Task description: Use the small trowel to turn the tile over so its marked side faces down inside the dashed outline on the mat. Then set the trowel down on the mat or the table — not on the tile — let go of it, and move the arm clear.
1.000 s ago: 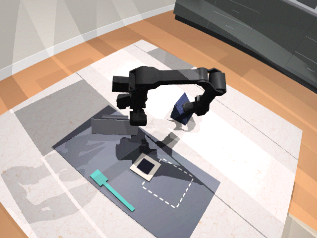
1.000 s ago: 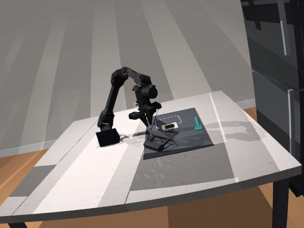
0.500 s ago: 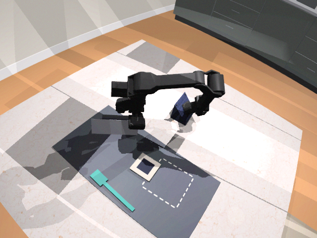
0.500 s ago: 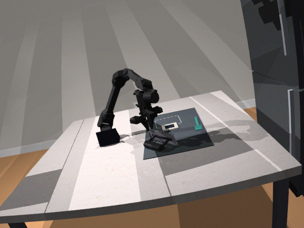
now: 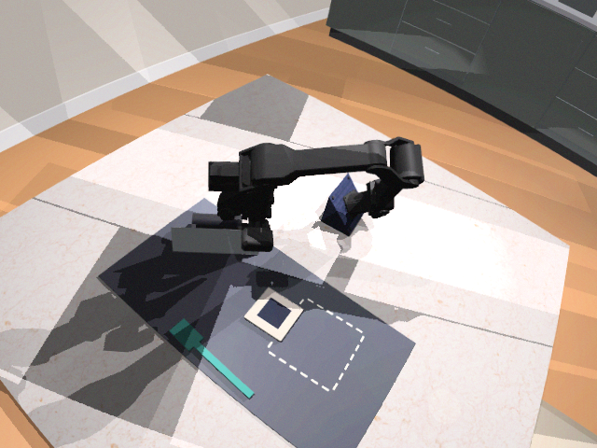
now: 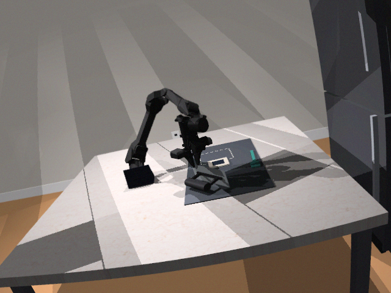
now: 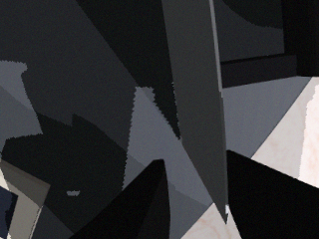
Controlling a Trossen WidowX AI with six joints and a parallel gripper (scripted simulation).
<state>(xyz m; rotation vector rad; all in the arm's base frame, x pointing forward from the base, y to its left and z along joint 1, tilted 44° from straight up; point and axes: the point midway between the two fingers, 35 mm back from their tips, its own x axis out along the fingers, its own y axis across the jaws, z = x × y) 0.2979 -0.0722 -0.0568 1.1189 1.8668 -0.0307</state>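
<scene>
The mat is 110 mm ahead of my gripper tip, 120 mm to the left of it and 80 mm below it. From my gripper tip the other things lie so: tile (80 mm ahead, 150 mm to the left, 60 mm below); then teal trowel (250 mm ahead, 100 mm to the left, 60 mm below).
</scene>
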